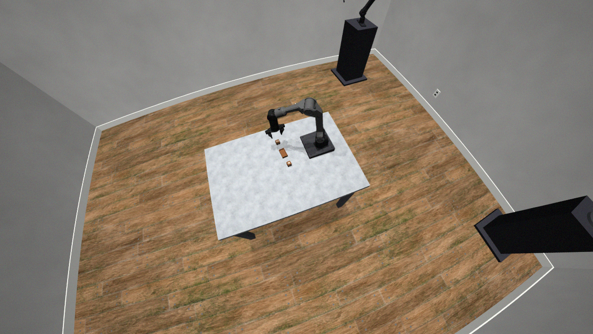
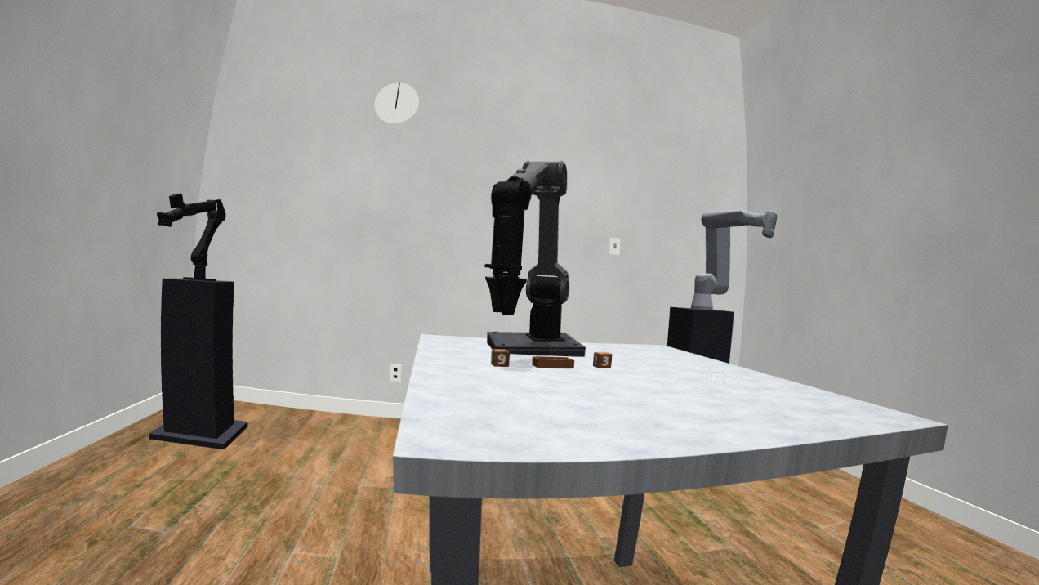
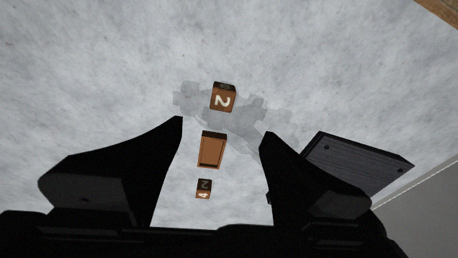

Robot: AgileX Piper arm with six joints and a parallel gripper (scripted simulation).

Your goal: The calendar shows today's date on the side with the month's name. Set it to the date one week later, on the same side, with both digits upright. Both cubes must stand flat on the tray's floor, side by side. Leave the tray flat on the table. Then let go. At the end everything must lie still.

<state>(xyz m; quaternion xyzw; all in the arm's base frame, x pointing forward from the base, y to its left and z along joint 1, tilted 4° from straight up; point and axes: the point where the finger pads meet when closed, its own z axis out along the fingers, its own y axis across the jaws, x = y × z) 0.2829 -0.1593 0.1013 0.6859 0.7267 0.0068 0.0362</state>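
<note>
Right now the brown cube is 21 cm to the left of my hand, 9 cm below it and 1 cm behind it. Round my hand: tray 11 cm to the left, 10 cm below, 1 cm behind.
</note>
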